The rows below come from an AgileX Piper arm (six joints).
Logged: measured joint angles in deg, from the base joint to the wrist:
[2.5, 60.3, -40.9, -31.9, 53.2, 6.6]
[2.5, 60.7, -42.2, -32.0, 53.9, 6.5]
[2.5, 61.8, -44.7, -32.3, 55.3, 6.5]
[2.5, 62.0, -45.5, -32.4, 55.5, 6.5]
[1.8, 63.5, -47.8, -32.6, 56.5, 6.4]
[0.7, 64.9, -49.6, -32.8, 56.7, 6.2]
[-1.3, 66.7, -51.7, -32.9, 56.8, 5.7]
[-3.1, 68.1, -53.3, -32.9, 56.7, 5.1]
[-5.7, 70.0, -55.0, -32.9, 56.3, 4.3]
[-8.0, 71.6, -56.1, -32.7, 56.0, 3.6]
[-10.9, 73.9, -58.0, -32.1, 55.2, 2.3]
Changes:
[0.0, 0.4, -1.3, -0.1, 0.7, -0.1]
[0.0, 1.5, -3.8, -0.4, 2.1, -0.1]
[0.0, 1.7, -4.6, -0.5, 2.3, -0.1]
[-0.7, 3.2, -6.9, -0.7, 3.3, -0.2]
[-1.8, 4.6, -8.7, -0.9, 3.5, -0.4]
[-3.8, 6.4, -10.8, -1.0, 3.6, -0.9]
[-5.6, 7.8, -12.4, -1.0, 3.5, -1.5]
[-8.2, 9.7, -14.1, -1.0, 3.1, -2.3]
[-10.5, 11.3, -15.2, -0.8, 2.8, -3.0]
[-13.4, 13.6, -17.1, -0.2, 2.0, -4.3]

